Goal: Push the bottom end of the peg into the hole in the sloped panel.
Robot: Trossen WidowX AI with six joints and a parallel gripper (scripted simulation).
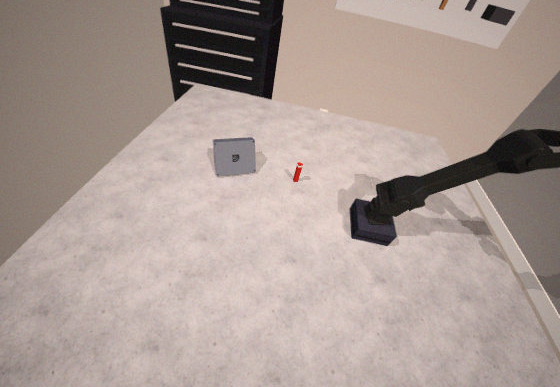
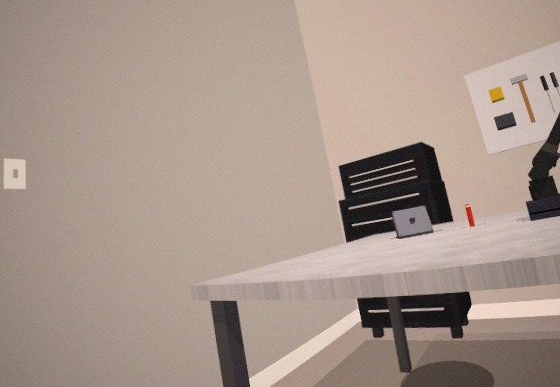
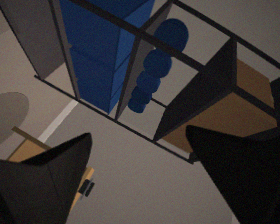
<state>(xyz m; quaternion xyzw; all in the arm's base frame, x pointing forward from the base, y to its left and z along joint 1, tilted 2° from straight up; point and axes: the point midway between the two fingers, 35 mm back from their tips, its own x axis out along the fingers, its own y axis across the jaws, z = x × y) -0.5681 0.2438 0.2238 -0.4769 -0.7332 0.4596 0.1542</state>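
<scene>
Right now the red peg is 800 mm ahead of my gripper tip, 440 mm to the right of it and 230 mm below it. Also, from my gripper tip: grey sloped panel 1010 mm ahead, 480 mm to the right, 250 mm below.
</scene>
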